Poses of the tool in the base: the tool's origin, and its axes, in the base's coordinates. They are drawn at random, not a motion.
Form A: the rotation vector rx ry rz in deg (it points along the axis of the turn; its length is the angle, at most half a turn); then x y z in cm.
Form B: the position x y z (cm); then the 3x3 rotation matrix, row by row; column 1 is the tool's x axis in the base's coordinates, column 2 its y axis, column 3 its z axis. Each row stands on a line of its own. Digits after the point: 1 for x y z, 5 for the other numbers.
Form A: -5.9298 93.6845 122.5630 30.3 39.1 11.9
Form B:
30.3 39.1 11.9
-0.89889 -0.38759 0.20439
0.29894 -0.20139 0.93278
-0.32037 0.89956 0.29689

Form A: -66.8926 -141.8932 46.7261 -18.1 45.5 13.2
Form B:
-18.1 45.5 13.2
-0.63241 0.61407 -0.47220
0.77449 0.51299 -0.37014
0.01495 -0.59980 -0.80001

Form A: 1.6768 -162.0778 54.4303 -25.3 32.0 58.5
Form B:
-25.3 32.0 58.5
-0.98745 -0.06838 -0.14238
0.03142 0.79838 -0.60133
0.15480 -0.59826 -0.78621

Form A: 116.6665 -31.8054 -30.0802 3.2 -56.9 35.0
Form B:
3.2 -56.9 35.0
0.80648 -0.17602 -0.56445
-0.57338 -0.46583 -0.67397
-0.14430 0.86719 -0.47661

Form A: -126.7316 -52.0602 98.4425 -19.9 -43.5 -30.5
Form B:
-19.9 -43.5 -30.5
0.13702 0.34486 -0.92860
0.57339 -0.79204 -0.20954
-0.80774 -0.50374 -0.30626

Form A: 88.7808 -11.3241 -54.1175 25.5 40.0 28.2
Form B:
25.5 40.0 28.2
0.65015 0.38569 -0.65463
-0.61580 -0.23722 -0.75134
-0.44507 0.89161 0.08328

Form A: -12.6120 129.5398 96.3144 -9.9 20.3 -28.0
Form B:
-9.9 20.3 -28.0
-0.93876 -0.30623 0.15799
0.06311 0.29796 0.95249
-0.33875 0.90413 -0.26038

